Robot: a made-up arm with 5 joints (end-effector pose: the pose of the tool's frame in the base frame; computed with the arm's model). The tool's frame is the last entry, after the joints.
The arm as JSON. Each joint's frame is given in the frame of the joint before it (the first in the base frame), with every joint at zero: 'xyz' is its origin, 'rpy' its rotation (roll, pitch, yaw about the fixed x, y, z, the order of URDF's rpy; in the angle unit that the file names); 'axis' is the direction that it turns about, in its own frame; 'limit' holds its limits. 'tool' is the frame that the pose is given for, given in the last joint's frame.
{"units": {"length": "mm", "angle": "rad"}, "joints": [
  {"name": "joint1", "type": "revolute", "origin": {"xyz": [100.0, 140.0, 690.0], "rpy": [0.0, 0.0, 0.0]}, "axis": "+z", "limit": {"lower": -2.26, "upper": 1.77}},
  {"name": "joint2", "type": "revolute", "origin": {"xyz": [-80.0, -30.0, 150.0], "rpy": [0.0, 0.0, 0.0]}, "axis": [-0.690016, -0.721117, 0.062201], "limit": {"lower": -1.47, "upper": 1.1}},
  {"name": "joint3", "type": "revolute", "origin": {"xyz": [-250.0, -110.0, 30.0], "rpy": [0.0, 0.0, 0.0]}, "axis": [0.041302, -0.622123, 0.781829], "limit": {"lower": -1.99, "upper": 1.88}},
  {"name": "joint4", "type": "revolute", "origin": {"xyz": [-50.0, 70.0, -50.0], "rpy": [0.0, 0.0, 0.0]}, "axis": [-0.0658, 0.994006, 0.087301], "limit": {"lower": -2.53, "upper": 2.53}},
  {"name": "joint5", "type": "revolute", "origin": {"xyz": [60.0, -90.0, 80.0], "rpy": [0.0, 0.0, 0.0]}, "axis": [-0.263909, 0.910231, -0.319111], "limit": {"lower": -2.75, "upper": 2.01}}
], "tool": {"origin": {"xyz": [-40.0, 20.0, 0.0], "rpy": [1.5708, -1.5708, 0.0]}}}
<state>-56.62 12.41 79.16 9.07 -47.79</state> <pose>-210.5 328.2 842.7 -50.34 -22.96 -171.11</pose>
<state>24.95 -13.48 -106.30 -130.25 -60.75</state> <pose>-195.8 -27.7 942.6 -29.04 11.03 172.42</pose>
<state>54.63 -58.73 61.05 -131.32 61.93</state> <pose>-38.0 -284.3 853.1 -170.99 10.68 -94.48</pose>
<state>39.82 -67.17 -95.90 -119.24 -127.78</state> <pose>45.0 -110.6 1050.3 -51.32 -5.64 -117.53</pose>
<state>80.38 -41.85 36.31 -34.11 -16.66</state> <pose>233.3 -258.0 938.6 -131.32 -24.17 -52.85</pose>
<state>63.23 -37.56 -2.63 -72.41 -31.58</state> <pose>60.6 -297.3 963.2 -115.47 -15.87 -112.52</pose>
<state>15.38 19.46 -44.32 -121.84 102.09</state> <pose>-339.9 -17.3 793.5 -136.23 -69.24 170.25</pose>
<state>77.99 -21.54 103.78 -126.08 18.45</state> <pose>181.0 -166.3 746.6 -68.17 75.64 3.12</pose>
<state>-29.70 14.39 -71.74 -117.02 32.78</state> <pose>-266.0 347.5 825.1 -89.53 -24.28 80.85</pose>
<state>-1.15 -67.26 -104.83 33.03 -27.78</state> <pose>-182.8 -43.1 958.0 42.00 35.44 -61.30</pose>
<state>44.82 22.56 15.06 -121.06 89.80</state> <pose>-87.4 -315.0 709.5 -113.86 -31.97 -122.86</pose>
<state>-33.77 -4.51 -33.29 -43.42 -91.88</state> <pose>-279.3 235.2 902.7 -75.37 10.74 152.69</pose>
